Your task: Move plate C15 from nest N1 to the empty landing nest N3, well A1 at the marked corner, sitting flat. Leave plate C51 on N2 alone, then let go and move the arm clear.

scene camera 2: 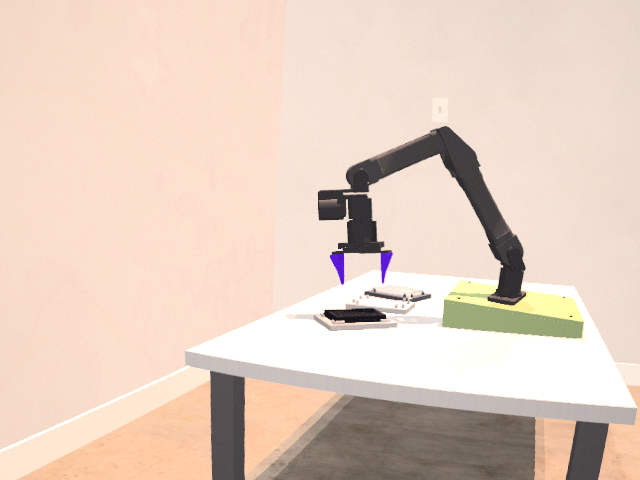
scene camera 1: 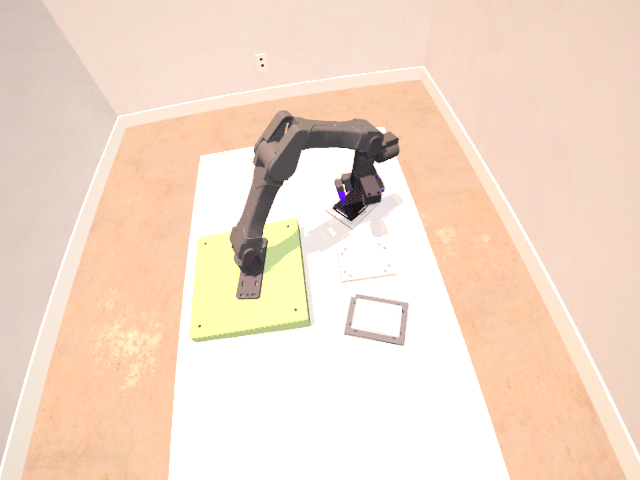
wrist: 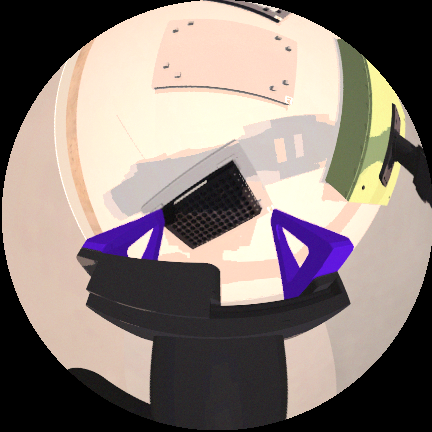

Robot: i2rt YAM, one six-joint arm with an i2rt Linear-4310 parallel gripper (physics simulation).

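Observation:
The black well plate C15 [scene camera 1: 350, 205] [scene camera 2: 355, 314] [wrist: 215, 210] lies on the pale nest N1 [scene camera 1: 352, 224] [scene camera 2: 356, 327] [wrist: 200, 175]. My gripper [scene camera 1: 360, 198] [scene camera 2: 362, 283] [wrist: 217, 214] is open and empty, above the black plate with a gap. In the wrist view the plate shows between the purple fingers, turned askew to the line between them. The white landing nest N3 [scene camera 1: 364, 262] [scene camera 2: 379, 305] [wrist: 225, 60] is empty, with small corner posts. The whitish plate C51 [scene camera 1: 377, 316] [scene camera 2: 398, 290] lies on the dark grey nest N2 [scene camera 1: 350, 320] [scene camera 2: 423, 296]. The A1 marks are too small to read.
The green base block [scene camera 1: 217, 289] [scene camera 2: 511, 325] [wrist: 347, 120] carries the arm, beside the nests. The white table [scene camera 1: 310, 403] [scene camera 2: 413, 356] has a near edge in front of N1 in scene camera 2. N3 stands between N1 and N2.

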